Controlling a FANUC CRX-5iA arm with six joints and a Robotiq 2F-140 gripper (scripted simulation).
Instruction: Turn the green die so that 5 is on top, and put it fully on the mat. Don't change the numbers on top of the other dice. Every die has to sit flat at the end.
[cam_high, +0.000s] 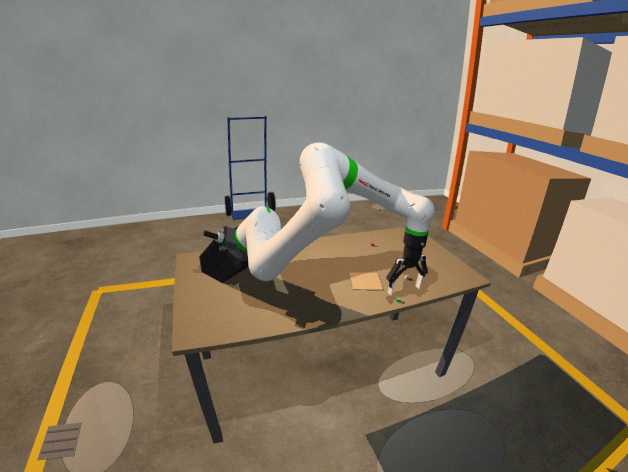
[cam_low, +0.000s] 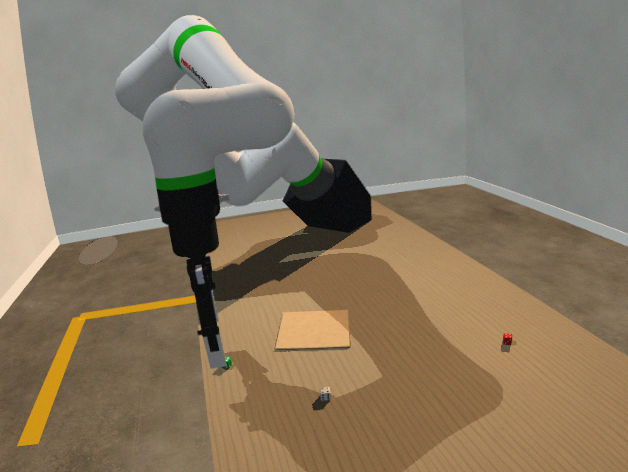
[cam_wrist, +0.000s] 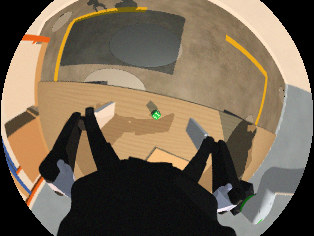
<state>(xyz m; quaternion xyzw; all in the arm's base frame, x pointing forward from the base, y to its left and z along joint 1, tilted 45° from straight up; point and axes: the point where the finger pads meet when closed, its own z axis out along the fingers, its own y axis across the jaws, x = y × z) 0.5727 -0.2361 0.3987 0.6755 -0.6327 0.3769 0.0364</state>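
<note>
My hand is 60 mm above the green die, 10 mm to the right of it and 10 mm past it. The rest, counted from my hand: white die: 150 mm ahead, 140 mm to the left, 60 mm below; red die: 510 mm to the left, 180 mm ahead, 60 mm below; tan mat: 200 mm to the left, 70 mm below, 60 mm behind.
</note>
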